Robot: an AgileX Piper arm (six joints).
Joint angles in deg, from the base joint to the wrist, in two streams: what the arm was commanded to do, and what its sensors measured. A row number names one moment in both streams.
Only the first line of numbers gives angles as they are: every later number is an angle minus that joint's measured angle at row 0.
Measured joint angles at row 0:
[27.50 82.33 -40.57 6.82 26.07 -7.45]
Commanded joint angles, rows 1 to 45:
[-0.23 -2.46 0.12 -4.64 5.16 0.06]
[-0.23 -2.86 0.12 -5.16 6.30 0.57]
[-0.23 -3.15 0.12 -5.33 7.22 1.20]
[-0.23 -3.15 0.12 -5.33 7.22 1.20]
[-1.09 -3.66 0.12 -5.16 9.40 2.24]
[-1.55 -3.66 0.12 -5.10 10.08 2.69]
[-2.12 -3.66 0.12 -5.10 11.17 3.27]
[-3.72 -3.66 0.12 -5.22 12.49 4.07]
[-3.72 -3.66 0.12 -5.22 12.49 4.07]
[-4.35 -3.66 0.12 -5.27 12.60 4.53]
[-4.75 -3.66 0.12 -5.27 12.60 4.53]
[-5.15 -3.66 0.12 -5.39 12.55 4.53]
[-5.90 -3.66 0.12 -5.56 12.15 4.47]
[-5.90 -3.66 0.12 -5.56 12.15 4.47]
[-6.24 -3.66 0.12 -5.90 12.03 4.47]
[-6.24 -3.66 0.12 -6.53 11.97 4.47]
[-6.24 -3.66 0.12 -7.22 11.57 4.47]
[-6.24 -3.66 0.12 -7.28 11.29 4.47]
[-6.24 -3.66 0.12 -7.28 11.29 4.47]
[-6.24 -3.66 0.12 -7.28 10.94 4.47]
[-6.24 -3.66 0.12 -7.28 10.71 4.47]
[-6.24 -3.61 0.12 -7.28 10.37 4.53]
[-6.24 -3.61 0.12 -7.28 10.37 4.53]
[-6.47 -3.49 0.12 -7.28 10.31 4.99]
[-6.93 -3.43 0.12 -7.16 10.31 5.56]
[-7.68 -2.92 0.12 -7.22 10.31 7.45]
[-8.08 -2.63 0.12 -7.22 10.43 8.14]
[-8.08 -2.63 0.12 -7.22 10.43 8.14]
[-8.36 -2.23 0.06 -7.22 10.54 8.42]
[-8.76 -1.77 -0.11 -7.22 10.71 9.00]
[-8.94 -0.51 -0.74 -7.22 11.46 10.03]
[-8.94 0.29 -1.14 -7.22 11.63 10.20]
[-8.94 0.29 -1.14 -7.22 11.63 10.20]
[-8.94 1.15 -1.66 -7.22 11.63 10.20]
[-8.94 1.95 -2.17 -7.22 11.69 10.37]
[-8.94 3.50 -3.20 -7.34 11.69 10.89]
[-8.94 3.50 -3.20 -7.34 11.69 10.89]
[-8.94 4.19 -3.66 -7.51 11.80 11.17]
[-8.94 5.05 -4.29 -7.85 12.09 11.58]
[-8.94 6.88 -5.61 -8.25 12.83 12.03]
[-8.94 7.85 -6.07 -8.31 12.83 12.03]
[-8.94 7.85 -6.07 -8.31 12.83 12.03]
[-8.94 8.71 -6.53 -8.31 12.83 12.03]
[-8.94 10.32 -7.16 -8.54 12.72 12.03]
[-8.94 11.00 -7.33 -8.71 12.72 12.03]
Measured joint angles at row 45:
[-8.54 9.00 -6.53 -7.79 12.38 11.35]
